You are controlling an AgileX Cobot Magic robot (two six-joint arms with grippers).
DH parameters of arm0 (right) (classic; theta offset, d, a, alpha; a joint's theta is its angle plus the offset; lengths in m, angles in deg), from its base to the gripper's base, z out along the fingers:
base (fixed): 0 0 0 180
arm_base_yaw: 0 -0.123 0 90
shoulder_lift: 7.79 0 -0.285 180
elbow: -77.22 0 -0.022 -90
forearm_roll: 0 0.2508 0 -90
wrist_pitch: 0 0 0.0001 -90
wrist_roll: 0 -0.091 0 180
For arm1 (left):
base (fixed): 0 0 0 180
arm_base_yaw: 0 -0.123 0 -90
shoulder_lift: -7.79 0 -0.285 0
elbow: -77.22 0 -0.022 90
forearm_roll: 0 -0.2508 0 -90
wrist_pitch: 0 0 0.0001 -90
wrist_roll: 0 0.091 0 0
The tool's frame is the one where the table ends.
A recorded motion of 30 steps. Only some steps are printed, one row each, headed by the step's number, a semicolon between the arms.
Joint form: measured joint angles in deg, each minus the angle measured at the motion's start. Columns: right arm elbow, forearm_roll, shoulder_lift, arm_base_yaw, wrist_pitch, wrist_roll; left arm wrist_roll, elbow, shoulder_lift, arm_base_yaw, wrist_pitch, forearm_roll.
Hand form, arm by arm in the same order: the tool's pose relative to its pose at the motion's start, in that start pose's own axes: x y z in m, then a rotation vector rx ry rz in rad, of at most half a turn. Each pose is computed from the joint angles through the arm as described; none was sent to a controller.
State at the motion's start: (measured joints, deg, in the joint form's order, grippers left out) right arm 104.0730 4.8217 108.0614 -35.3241 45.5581 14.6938; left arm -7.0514 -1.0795 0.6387 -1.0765 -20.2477 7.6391
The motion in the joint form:
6: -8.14 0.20 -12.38 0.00 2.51 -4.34; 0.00 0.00 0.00 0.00 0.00 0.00
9: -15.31 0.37 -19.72 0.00 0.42 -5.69; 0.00 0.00 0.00 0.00 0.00 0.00
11: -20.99 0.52 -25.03 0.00 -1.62 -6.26; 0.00 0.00 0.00 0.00 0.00 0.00
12: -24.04 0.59 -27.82 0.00 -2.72 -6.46; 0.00 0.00 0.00 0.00 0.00 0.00
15: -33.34 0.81 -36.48 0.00 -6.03 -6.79; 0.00 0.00 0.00 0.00 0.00 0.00
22: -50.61 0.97 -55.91 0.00 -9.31 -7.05; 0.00 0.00 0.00 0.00 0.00 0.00
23: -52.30 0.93 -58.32 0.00 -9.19 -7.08; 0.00 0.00 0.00 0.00 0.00 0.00
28: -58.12 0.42 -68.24 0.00 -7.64 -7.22; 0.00 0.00 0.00 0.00 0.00 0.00
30: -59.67 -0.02 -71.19 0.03 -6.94 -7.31; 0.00 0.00 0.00 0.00 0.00 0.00
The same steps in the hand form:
6: 0.0106 0.0069 -0.0705 -0.0002 -0.0307 0.0735; 0.0000 0.0000 0.0000 0.0000 0.0000 0.0000
9: 0.0266 0.0120 -0.1012 0.0051 -0.0698 0.0990; 0.0000 0.0000 0.0000 0.0000 0.0000 0.0000
11: 0.0417 0.0161 -0.1200 0.0091 -0.0987 0.1112; 0.0000 0.0000 0.0000 0.0000 0.0000 0.0000
12: 0.0506 0.0184 -0.1290 0.0113 -0.1133 0.1159; 0.0000 0.0000 0.0000 0.0000 0.0000 0.0000
15: 0.0805 0.0258 -0.1545 0.0183 -0.1594 0.1253; 0.0000 0.0000 0.0000 0.0000 0.0000 0.0000
22: 0.1516 0.0429 -0.2049 0.0321 -0.2534 0.1296; 0.0000 0.0000 0.0000 0.0000 0.0000 0.0000
23: 0.1603 0.0449 -0.2107 0.0336 -0.2637 0.1288; 0.0000 0.0000 0.0000 0.0000 0.0000 0.0000
28: 0.1949 0.0530 -0.2341 0.0433 -0.3069 0.1201; 0.0000 0.0000 0.0000 0.0000 0.0000 0.0000
30: 0.2054 0.0550 -0.2403 0.0499 -0.3180 0.1152; 0.0000 0.0000 0.0000 0.0000 0.0000 0.0000

